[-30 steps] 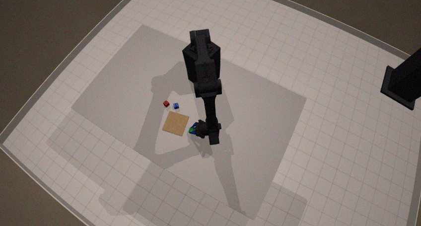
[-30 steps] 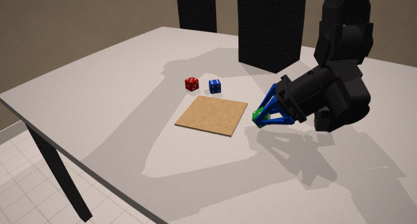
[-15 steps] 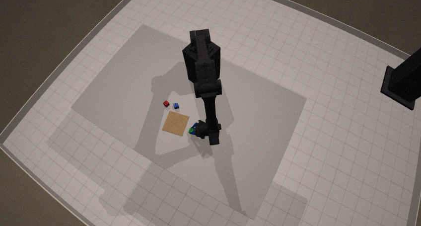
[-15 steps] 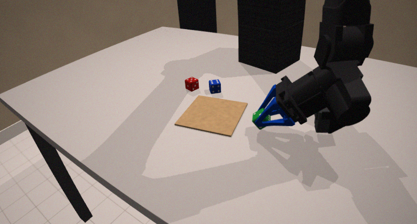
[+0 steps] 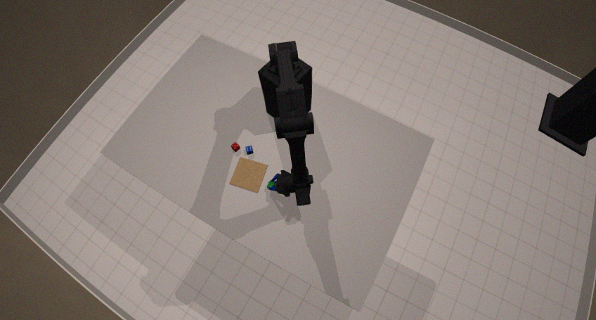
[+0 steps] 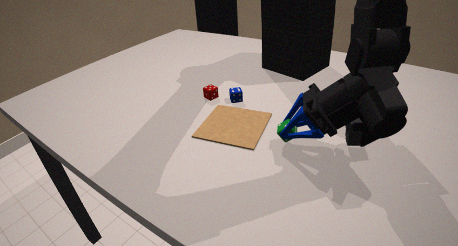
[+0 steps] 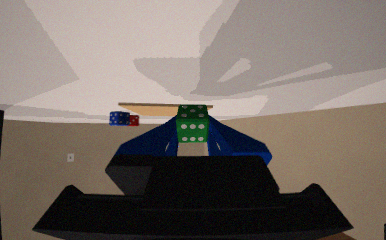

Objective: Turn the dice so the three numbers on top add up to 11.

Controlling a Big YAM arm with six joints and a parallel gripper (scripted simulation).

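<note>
Now: hand 13 cm to the left of the tan mat, 3 cm above it and 1 cm short of it. Also, from my hand: green die right at my hand; red die 26 cm to the right, 7 cm behind, 2 cm below; blue die 19 cm to the right, 9 cm behind, 2 cm below.
</note>
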